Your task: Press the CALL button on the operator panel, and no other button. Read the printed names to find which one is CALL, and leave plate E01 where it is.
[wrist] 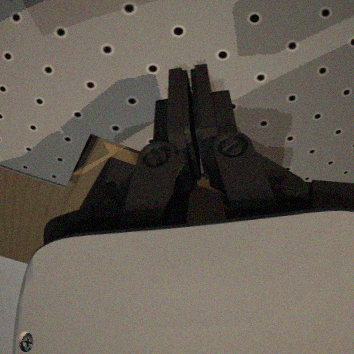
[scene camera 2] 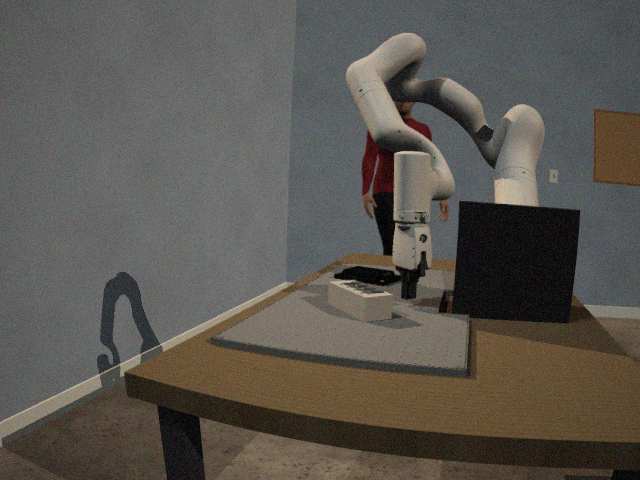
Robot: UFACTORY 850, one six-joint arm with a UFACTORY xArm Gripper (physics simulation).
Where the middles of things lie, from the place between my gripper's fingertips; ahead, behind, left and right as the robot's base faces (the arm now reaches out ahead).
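The cream operator panel [scene camera 2: 364,305] is 80 mm to the left of my hand, 100 mm ahead of it and 10 mm higher than it.
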